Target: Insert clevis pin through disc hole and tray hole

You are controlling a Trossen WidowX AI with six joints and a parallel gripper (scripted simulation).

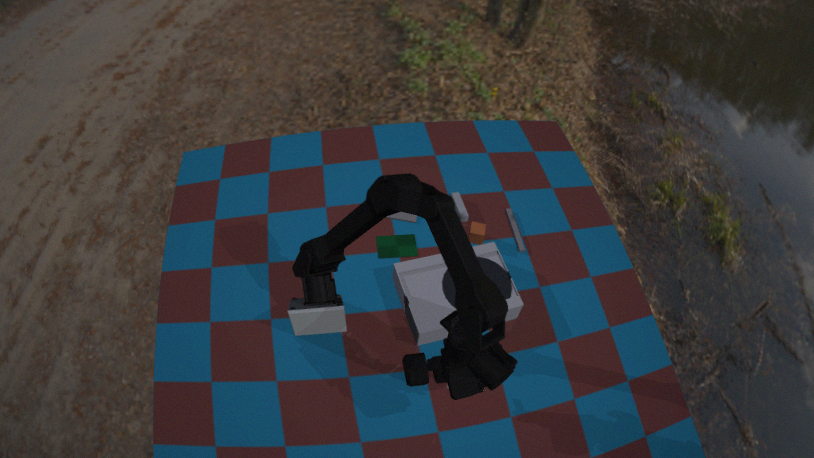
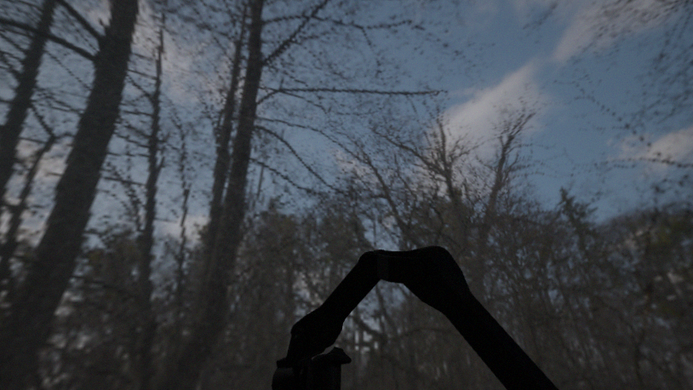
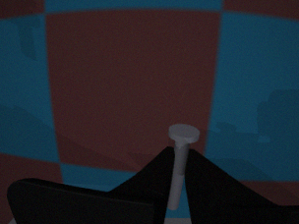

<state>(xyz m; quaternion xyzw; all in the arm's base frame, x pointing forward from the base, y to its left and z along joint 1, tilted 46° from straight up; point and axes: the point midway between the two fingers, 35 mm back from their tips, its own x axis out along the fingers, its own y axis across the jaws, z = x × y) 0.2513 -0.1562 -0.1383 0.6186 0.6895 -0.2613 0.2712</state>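
The dark round disc lies 230 mm to the left of my gripper tip, 100 mm ahead of it and 10 mm below it. Round my gripper tip: steel tray (240 mm to the left, 60 mm ahead, 20 mm below); then flat green piece (400 mm to the left, 60 mm below, 60 mm behind); then steel clevis pin (10 mm to the left, 10 mm above).
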